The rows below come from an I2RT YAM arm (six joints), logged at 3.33 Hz.
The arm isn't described. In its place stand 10 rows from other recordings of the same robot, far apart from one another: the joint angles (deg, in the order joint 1, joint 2, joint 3, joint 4, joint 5, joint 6), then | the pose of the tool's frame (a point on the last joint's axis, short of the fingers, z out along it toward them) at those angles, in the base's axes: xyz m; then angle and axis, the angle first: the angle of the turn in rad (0 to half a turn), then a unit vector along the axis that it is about.
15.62, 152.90, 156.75, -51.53, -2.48, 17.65 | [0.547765 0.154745 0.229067 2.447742 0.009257 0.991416 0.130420]
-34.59, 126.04, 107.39, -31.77, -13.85, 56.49 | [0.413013 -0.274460 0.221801 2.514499 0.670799 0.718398 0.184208]
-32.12, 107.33, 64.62, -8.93, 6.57, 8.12 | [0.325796 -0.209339 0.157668 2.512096 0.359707 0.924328 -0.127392]
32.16, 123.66, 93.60, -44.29, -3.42, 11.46 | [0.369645 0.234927 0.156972 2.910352 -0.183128 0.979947 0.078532]
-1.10, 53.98, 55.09, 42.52, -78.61, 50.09 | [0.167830 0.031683 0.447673 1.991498 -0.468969 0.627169 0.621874]
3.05, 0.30, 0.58, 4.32, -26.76, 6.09 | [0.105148 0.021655 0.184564 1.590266 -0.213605 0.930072 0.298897]
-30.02, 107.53, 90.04, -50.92, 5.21, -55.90 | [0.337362 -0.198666 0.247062 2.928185 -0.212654 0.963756 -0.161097]
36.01, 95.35, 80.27, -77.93, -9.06, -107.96 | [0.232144 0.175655 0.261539 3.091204 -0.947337 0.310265 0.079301]
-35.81, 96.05, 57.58, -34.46, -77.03, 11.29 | [0.264428 -0.148003 0.192214 2.648108 0.231451 0.769567 0.595145]
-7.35, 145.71, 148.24, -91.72, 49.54, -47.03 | [0.474179 -0.088475 0.235899 2.767954 0.310784 -0.870228 0.382253]
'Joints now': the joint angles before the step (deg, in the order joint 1, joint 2, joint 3, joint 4, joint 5, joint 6). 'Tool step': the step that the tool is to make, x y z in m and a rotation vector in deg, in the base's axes. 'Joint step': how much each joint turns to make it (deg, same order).
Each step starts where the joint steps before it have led.
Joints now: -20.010, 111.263, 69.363, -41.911, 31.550, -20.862
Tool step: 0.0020, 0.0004, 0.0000, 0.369, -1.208, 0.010
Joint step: 0.109, 0.006, 0.021, 0.882, -0.743, 0.217
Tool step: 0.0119, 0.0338, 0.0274, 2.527, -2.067, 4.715
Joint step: 5.592, -2.872, 3.067, -5.414, -2.886, 1.440
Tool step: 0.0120, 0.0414, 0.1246, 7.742, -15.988, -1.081
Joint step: 6.173, -7.785, 18.575, -16.199, -8.870, 10.195
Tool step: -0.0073, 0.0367, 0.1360, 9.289, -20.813, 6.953
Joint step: 4.812, -0.748, 28.430, -10.118, -11.013, 3.301
